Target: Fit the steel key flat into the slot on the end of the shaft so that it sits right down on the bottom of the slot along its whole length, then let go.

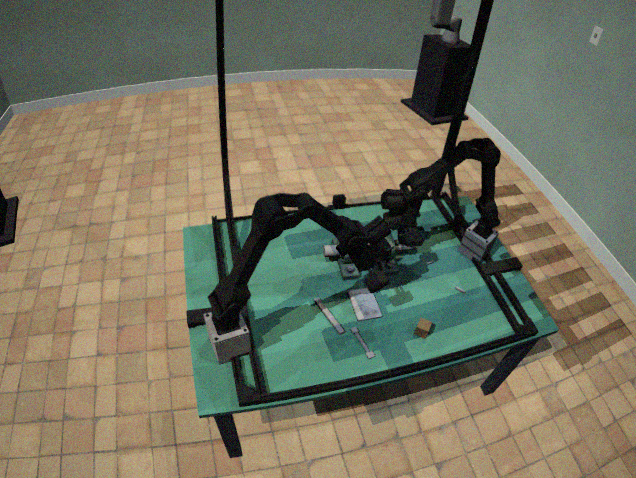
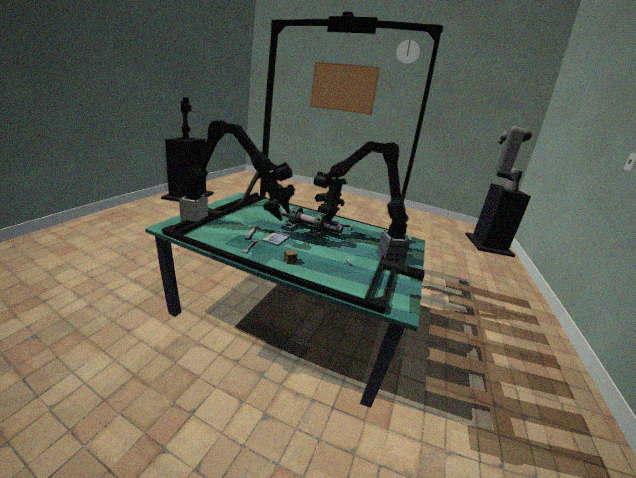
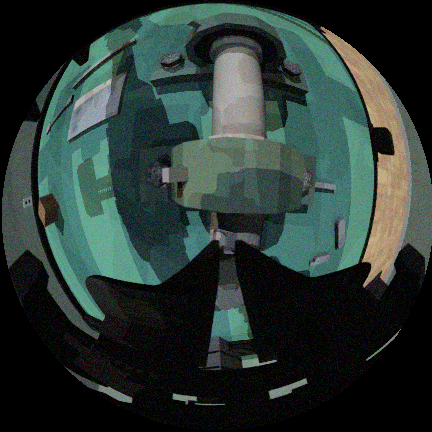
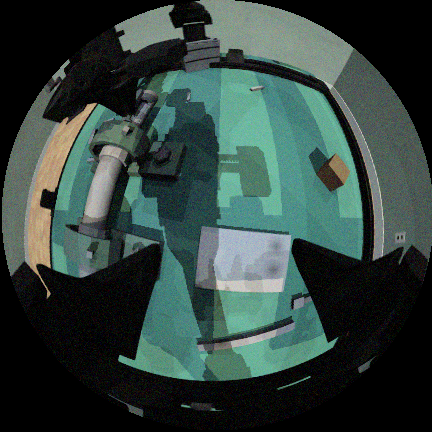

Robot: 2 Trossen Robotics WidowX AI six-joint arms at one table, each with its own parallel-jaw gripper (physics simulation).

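Seen in the pictures: left gripper, fingertip midpoint: [image 1: 399, 242] [image 2: 328, 221] [image 3: 226, 246] [image 4: 128, 113]; right gripper, fingertip midpoint: [image 1: 373, 275] [image 2: 285, 217] [image 4: 228, 249]; left arm's base, origin of the base link: [image 1: 483, 231] [image 2: 396, 235] [image 4: 194, 38]; right arm's base, origin of the base link: [image 1: 225, 322] [image 2: 193, 197].
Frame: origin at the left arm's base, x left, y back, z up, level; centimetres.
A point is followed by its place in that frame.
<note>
The pale steel shaft [image 3: 238, 92] @[z -3.9, x -25.1, y -35.0 cm] [image 4: 102, 189] @[z -4.6, x -24.8, y -36.7 cm] [image 2: 307, 218] @[z -4.8, x -24.6, y -36.6 cm] lies level in green bearing blocks [image 3: 241, 177] @[z -1.3, x -21.7, y -30.4 cm] [image 4: 116, 137] @[z -2.2, x -20.4, y -32.5 cm] near the table's middle. My left gripper [image 3: 226, 246] @[z -3.5, x -19.0, y -26.8 cm] [image 1: 411, 237] @[z -3.5, x -19.0, y -26.8 cm] [image 2: 327, 220] @[z -3.5, x -19.0, y -26.8 cm] is shut on the small grey steel key [image 3: 228, 240] @[z -4.1, x -19.3, y -26.9 cm]. It holds the key lengthwise at the shaft's near end, just in front of the near block. The slot itself is hidden in shadow, so I cannot tell whether the key touches its bottom. My right gripper [image 4: 228, 249] @[z -0.5, x -13.6, y -48.1 cm] [image 1: 378, 280] @[z -0.5, x -13.6, y -48.1 cm] [image 2: 275, 209] @[z -0.5, x -13.6, y -48.1 cm] is open and empty, hanging above a grey plate beside the shaft.
A grey plate [image 1: 364, 304] @[z -10.2, x -11.9, y -51.7 cm] [image 4: 245, 261] @[z -10.2, x -12.0, y -51.3 cm] [image 3: 95, 105] @[z -10.2, x -12.9, y -50.1 cm], two flat steel bars [image 1: 329, 315] @[z -9.8, x -16.0, y -63.4 cm] [image 1: 363, 341] @[z -10.2, x -2.6, y -62.3 cm], a wooden cube [image 1: 423, 327] @[z -6.9, x 7.9, y -46.9 cm] [image 2: 290, 256] @[z -7.5, x 9.6, y -45.9 cm] [image 4: 332, 172] @[z -7.3, x 5.4, y -45.9 cm] and a small pin [image 1: 459, 288] @[z -9.9, x 6.4, y -21.6 cm] lie on the green table. A black frame [image 1: 382, 375] @[z -8.8, x 9.6, y -67.6 cm] borders the work area.
</note>
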